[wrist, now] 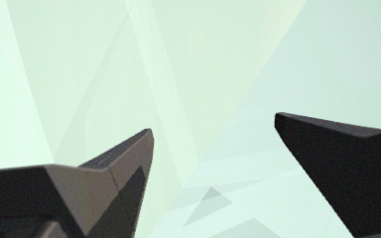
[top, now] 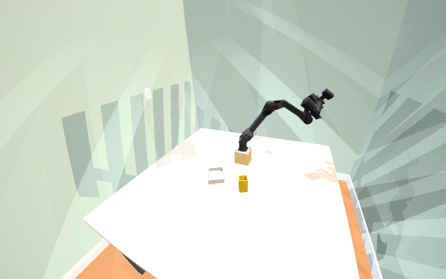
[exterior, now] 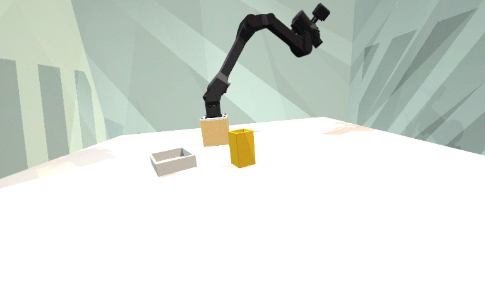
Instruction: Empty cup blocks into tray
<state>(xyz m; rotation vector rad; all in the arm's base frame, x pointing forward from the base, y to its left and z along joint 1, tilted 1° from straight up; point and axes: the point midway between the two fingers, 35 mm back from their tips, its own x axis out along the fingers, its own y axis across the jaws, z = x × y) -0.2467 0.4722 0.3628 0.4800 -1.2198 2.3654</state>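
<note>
My gripper tip is 55 cm short of the purple block, 39 cm to the left of it and 44 cm above it. Round my gripper tip: blue block: 55 cm ahead, 40 cm to the right, 46 cm below; then yellow square cup: 55 cm ahead, 39 cm to the right, 46 cm below.
</note>
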